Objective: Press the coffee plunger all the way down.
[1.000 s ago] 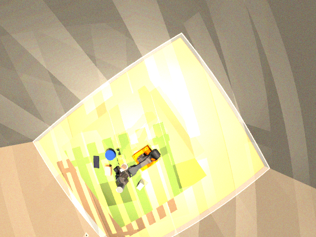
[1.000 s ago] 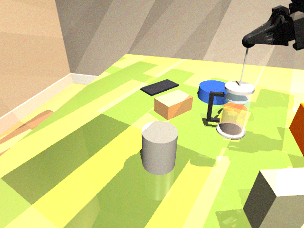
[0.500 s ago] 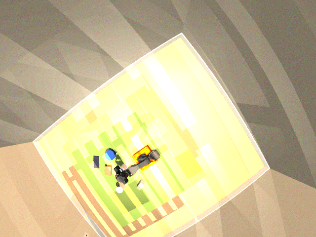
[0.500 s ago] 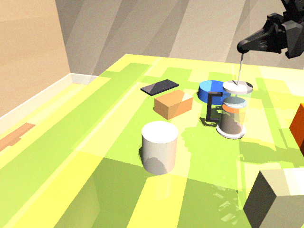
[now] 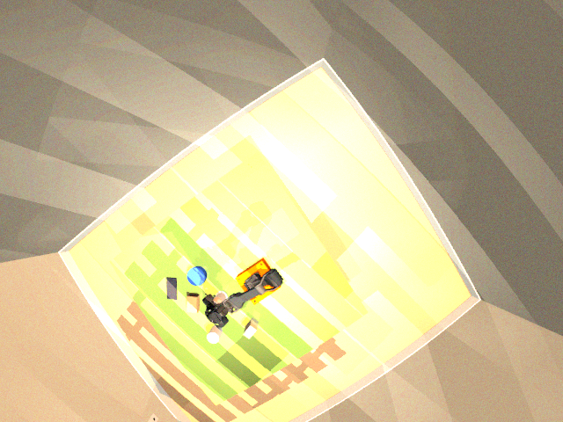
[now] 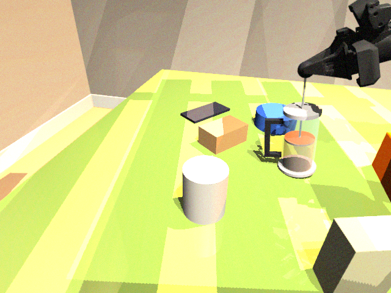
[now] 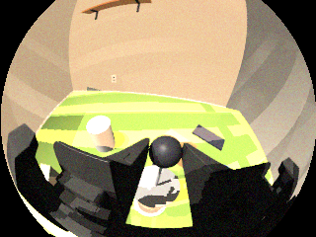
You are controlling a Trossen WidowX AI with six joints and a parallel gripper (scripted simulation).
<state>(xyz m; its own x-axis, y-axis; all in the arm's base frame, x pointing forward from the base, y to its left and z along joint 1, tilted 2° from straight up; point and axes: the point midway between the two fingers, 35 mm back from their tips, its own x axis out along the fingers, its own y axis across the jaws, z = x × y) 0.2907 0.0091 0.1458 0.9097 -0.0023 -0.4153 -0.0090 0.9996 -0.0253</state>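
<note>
My gripper tip is now 120 mm above the glass coffee press. Round my gripper tip: pale box 100 mm behind, 260 mm to the left, 170 mm below; then flat black slab 240 mm ahead, 220 mm to the right, 220 mm below; then blue bowl 20 mm ahead, 200 mm to the right, 210 mm below.
</note>
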